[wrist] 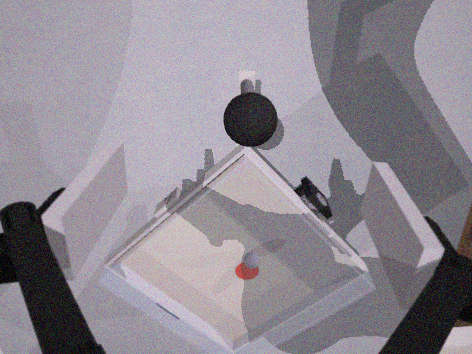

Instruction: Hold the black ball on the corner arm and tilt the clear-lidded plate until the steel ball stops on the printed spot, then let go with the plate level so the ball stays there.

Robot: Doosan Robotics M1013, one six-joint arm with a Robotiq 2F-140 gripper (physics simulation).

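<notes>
The black ball (pixel 250 119) stands in the upper middle of the wrist view, at the far corner of the clear-lidded plate (pixel 172 306). Part of a grey rod (pixel 246 85) shows just beyond the ball. The small grey steel ball (pixel 251 259) is under the lid, overlapping the upper right edge of the red printed spot (pixel 248 274). My gripper (pixel 245 177) is open, with its pale pads wide apart to the left and right of the plate. Nothing is between the pads, and the black ball is ahead of them in the view. The plate's exact tilt is hard to tell.
A small black fitting (pixel 316 198) sits beside the plate's upper right edge. A small white block (pixel 246 75) shows beyond the grey rod. Dark shadows cross the pale surface and the plate. A brown edge (pixel 467 242) shows at the far right.
</notes>
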